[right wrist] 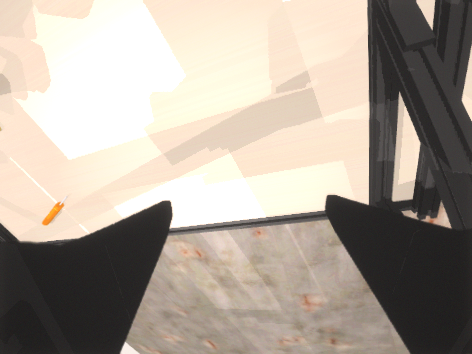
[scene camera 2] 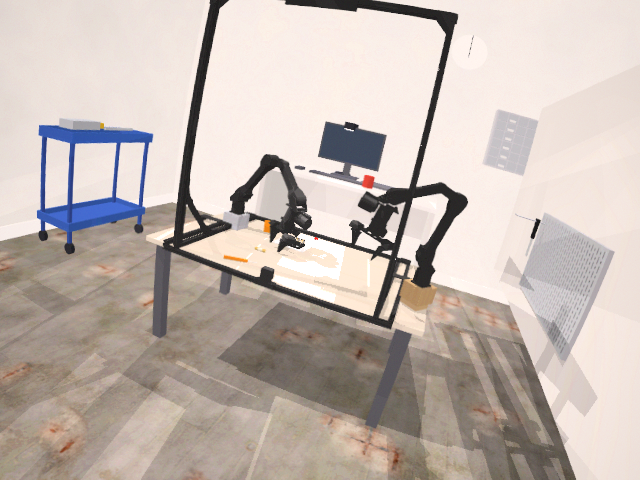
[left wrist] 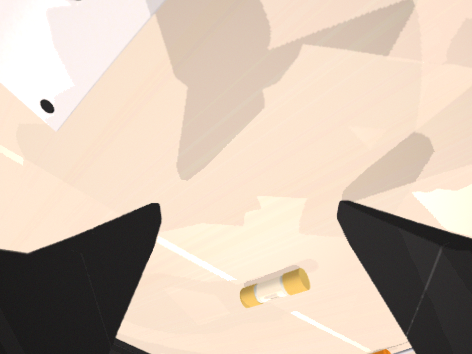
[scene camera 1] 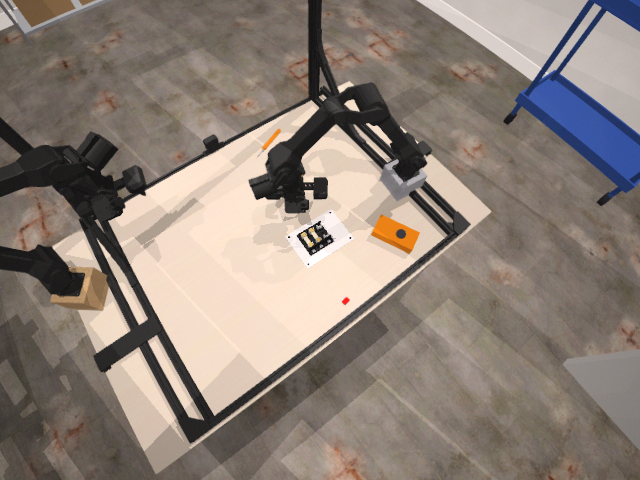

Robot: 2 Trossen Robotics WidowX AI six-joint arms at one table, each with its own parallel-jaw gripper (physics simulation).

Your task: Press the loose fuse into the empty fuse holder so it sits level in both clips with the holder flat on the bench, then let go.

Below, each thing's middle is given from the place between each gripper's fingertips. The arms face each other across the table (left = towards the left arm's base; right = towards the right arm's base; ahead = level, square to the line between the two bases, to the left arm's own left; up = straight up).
My left hand is 23 cm short of the orange box (scene camera 1: 396, 234), 22 cm to the right of it and 1 cm below it.
My right gripper is now 300 mm short of the orange box, 680 mm to the right of it and 140 mm above it.
